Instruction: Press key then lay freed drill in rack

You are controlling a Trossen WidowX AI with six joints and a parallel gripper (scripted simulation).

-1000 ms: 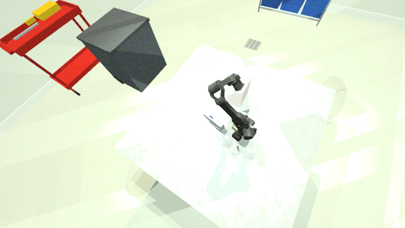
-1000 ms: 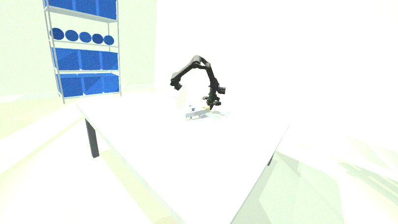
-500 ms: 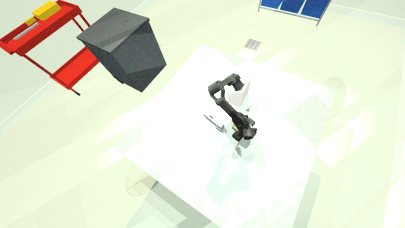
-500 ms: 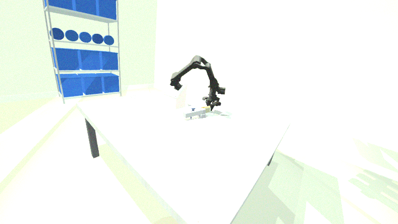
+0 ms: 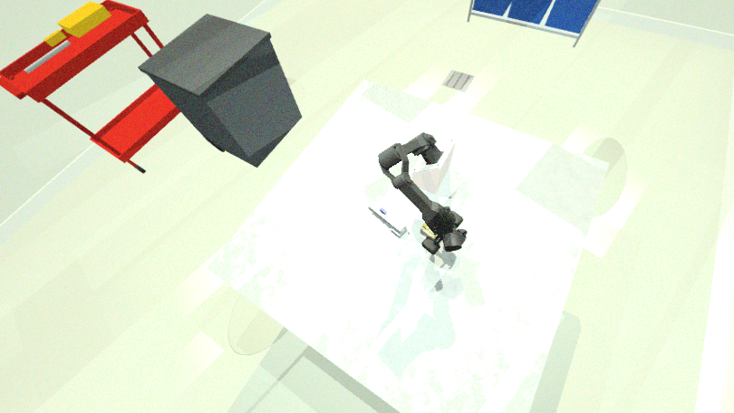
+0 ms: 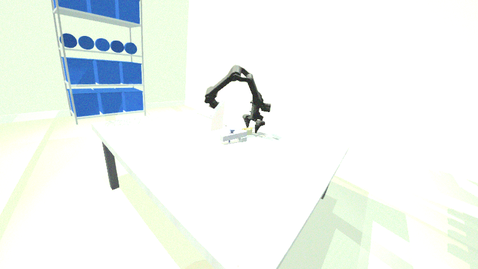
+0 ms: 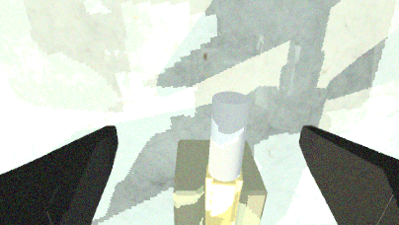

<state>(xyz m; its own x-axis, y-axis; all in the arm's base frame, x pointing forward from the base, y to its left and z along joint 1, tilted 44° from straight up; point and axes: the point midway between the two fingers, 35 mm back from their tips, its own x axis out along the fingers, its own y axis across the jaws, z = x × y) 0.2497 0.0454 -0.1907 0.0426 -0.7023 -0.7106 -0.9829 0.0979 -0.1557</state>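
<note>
The drill lies 40 mm to the right of my gripper tip and 20 mm above it. Round my gripper tip: small blue key: 30 mm ahead, 250 mm to the right, 30 mm above; pale holder block: 40 mm ahead, 230 mm to the right, 20 mm above; olive block: 10 mm behind, 50 mm to the right.
</note>
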